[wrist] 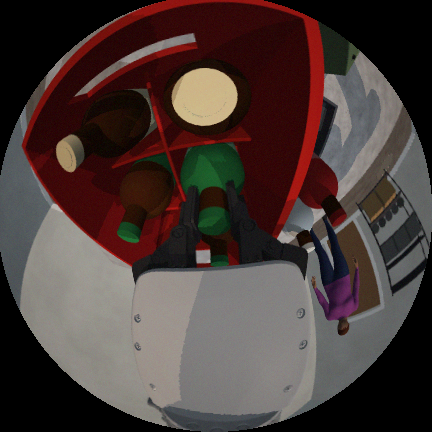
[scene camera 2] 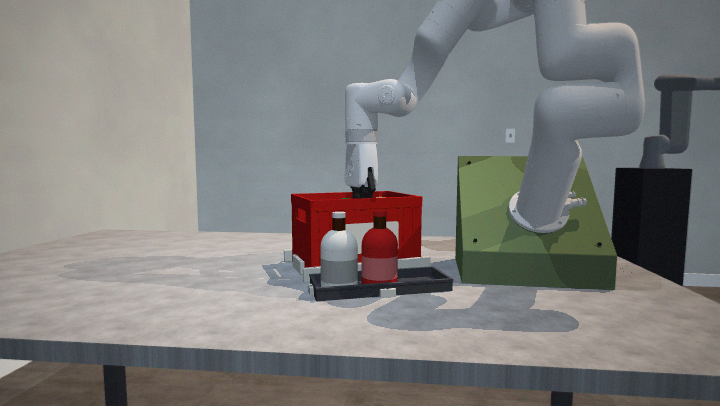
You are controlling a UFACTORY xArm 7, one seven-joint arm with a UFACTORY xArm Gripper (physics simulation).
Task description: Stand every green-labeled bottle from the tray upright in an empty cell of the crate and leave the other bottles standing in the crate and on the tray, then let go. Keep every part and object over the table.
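Places are measured from the arm's base along level axes (x left, y back, z up), in millimetres.
Where they show: gripper, fingertip midpoint: point(wrist: 212, 194); arm's base, origin of the base link: point(scene camera 2: 537, 211).
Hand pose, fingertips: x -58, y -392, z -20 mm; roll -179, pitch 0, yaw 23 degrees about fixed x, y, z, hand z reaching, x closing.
Note:
Each offset is from my fingertips to the top centre of the thing. "*": to the spot under its first point. Level surfaces: height alone.
The red crate point(scene camera 2: 306, 237) point(wrist: 313, 95) has thin dividers. My gripper point(scene camera 2: 363, 195) point(wrist: 212, 194) points down into it, shut on the neck of a green bottle {dx +1, dy -1, dz +35 mm} point(wrist: 212, 167), which is upright inside a crate cell; its base is hidden. In the wrist view a brown bottle with a green cap {dx -81, dy -43, dz +35 mm} point(wrist: 146, 189) stands in the cell to the left, and another green cap {dx +33, dy -91, dz +35 mm} point(wrist: 219, 260) shows behind the fingers. Two dark bottles with cream caps {dx -118, dy +48, dz +35 mm} point(wrist: 117, 122) {dx -27, dy +82, dz +35 mm} point(wrist: 204, 96) stand in further cells. The black tray {* dx +183, dy +141, dz -113 mm} point(scene camera 2: 433, 285) point(wrist: 327, 125) holds a white bottle {dx +180, dy -47, dz +32 mm} point(scene camera 2: 338, 257) and a red bottle {dx +157, dy +35, dz +32 mm} point(scene camera 2: 379, 254), both upright.
The tray stands in front of the crate, its right part without a bottle. Small pale blocks {* dx +214, dy +48, dz -118 mm} point(scene camera 2: 387, 292) sit against the tray and crate. The green robot base point(scene camera 2: 534, 269) is on the right of the table {dz -128 mm} point(scene camera 2: 201, 317). The crate walls rise around the fingers.

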